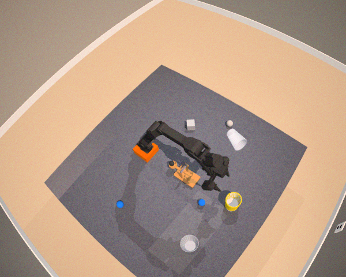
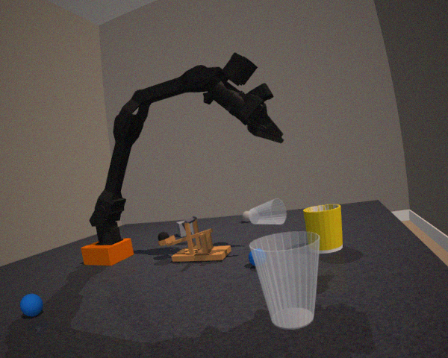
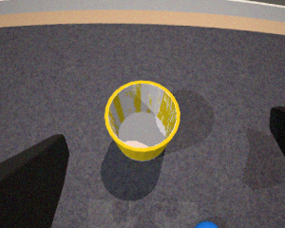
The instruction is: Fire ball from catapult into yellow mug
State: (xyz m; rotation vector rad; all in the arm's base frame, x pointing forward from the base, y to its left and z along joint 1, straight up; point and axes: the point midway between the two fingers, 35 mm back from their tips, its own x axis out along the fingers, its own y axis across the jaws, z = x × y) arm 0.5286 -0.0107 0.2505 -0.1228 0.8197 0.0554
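Right now my gripper tip is 360 mm past the black ball, 210 mm above it and 10 mm to the right of it. Also, from my gripper tip: white ball: 460 mm to the left, 250 mm below, 230 mm behind; then yellow mug: 250 mm below, 70 mm ahead, 10 mm to the left; then wooden catapult: 290 mm behind, 220 mm below, 30 mm to the left.
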